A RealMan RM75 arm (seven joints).
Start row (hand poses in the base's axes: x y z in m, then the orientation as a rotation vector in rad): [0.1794, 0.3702, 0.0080, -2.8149, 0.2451, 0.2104]
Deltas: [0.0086, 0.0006, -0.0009, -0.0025, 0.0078, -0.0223]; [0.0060, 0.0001, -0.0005, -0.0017, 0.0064, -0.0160]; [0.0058, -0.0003, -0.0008, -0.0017, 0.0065, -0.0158]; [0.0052, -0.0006, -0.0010, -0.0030, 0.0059, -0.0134]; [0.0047, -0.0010, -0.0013, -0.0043, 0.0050, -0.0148]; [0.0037, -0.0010, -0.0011, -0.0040, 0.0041, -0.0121]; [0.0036, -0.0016, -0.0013, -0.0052, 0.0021, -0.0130]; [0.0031, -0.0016, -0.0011, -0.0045, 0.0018, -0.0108]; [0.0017, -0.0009, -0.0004, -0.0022, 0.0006, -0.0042]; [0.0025, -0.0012, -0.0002, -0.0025, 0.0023, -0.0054]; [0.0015, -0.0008, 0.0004, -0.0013, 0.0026, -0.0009]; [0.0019, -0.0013, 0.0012, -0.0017, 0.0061, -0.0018]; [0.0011, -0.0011, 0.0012, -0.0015, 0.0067, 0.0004]
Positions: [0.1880, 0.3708, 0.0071, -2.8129, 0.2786, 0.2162]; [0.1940, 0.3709, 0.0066, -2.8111, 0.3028, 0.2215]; [0.1998, 0.3706, 0.0058, -2.8092, 0.3267, 0.2270]; [0.2050, 0.3700, 0.0048, -2.8089, 0.3474, 0.2320]; [0.2097, 0.3690, 0.0035, -2.8094, 0.3701, 0.2353]; [0.2134, 0.3680, 0.0024, -2.8102, 0.3888, 0.2380]; [0.2170, 0.3664, 0.0011, -2.8118, 0.4086, 0.2375]; [0.2201, 0.3648, 0.0000, -2.8132, 0.4251, 0.2371]; [0.2218, 0.3639, -0.0004, -2.8142, 0.4316, 0.2367]; [0.2243, 0.3627, -0.0006, -2.8151, 0.4403, 0.2384]; [0.2258, 0.3619, -0.0002, -2.8161, 0.4424, 0.2417]; [0.2277, 0.3606, 0.0010, -2.8172, 0.4467, 0.2497]; [0.2288, 0.3595, 0.0022, -2.8188, 0.4480, 0.2591]
